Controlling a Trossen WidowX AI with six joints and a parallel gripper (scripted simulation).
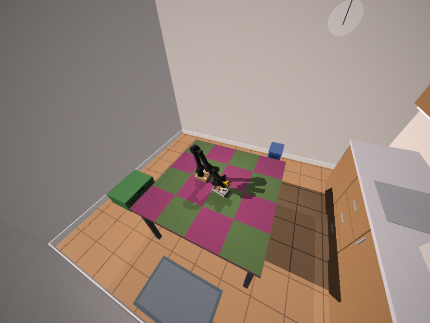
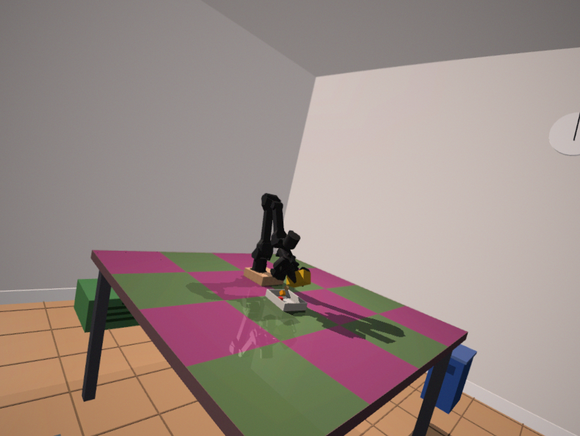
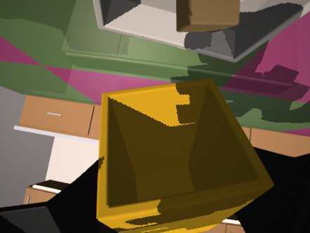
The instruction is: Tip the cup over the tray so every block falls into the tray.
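The red block is 100 mm below my gripper tip, 80 mm behind it and 10 mm to the left of it. Also, from my gripper tip: orange block 80 mm behind, 70 mm below, 10 mm to the left; then yellow square cup 30 mm above, 10 mm to the left.
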